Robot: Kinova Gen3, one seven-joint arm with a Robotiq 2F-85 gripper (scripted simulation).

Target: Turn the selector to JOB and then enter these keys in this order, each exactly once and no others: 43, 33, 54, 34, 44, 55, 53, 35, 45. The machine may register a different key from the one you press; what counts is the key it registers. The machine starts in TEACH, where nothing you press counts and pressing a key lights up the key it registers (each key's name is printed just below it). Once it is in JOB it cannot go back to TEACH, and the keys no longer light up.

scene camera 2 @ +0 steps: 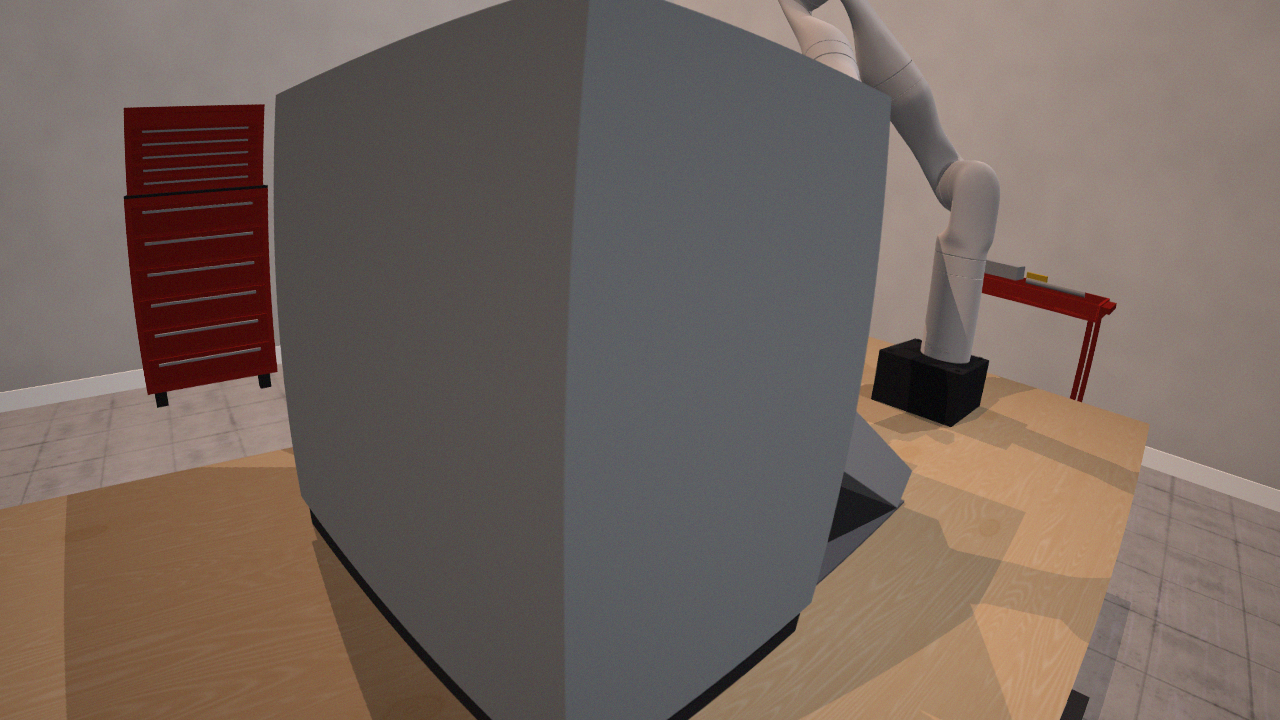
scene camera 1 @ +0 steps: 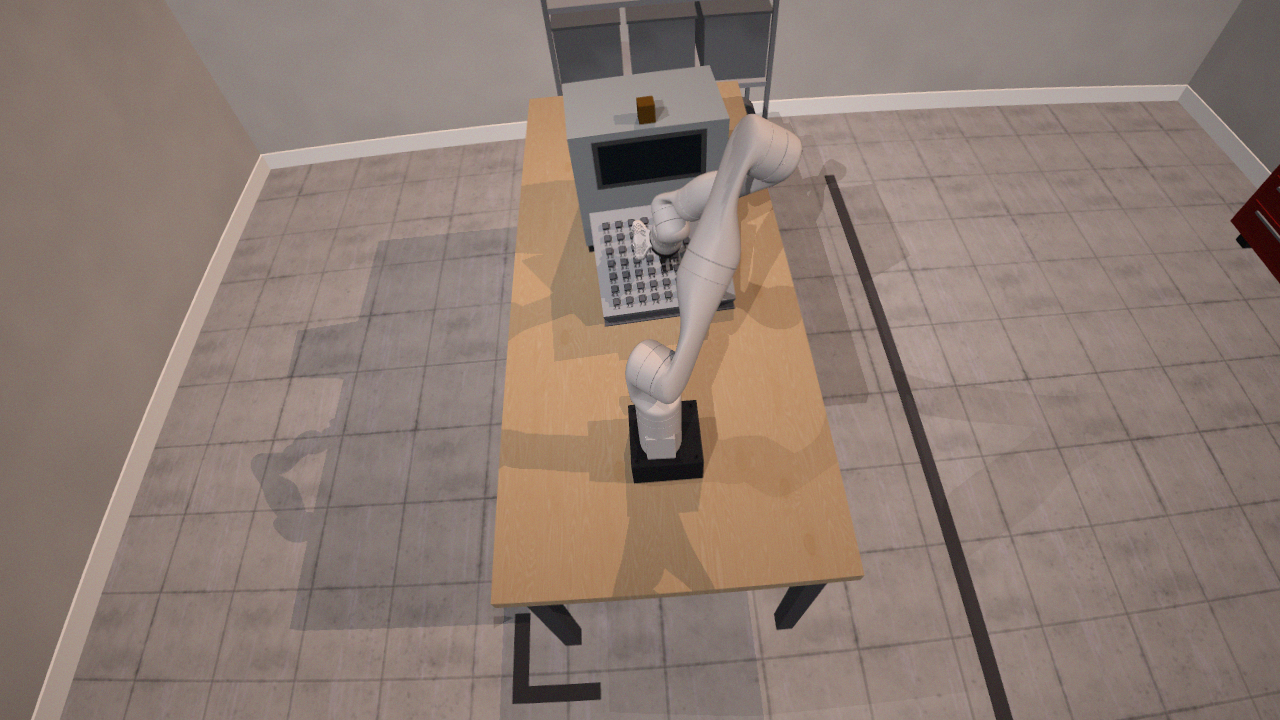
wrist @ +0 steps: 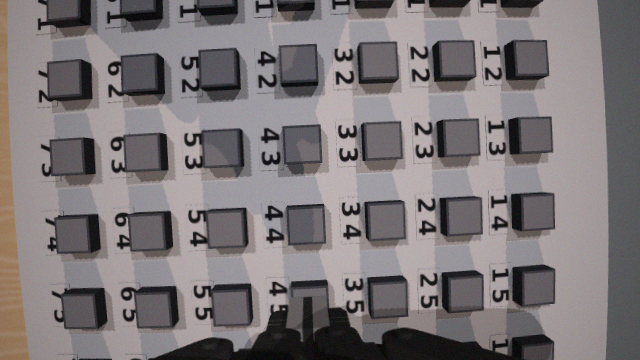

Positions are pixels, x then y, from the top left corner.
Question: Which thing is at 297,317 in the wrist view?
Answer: The gripper.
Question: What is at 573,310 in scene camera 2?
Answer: A grey machine.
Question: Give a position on a grey machine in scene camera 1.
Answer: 619,161
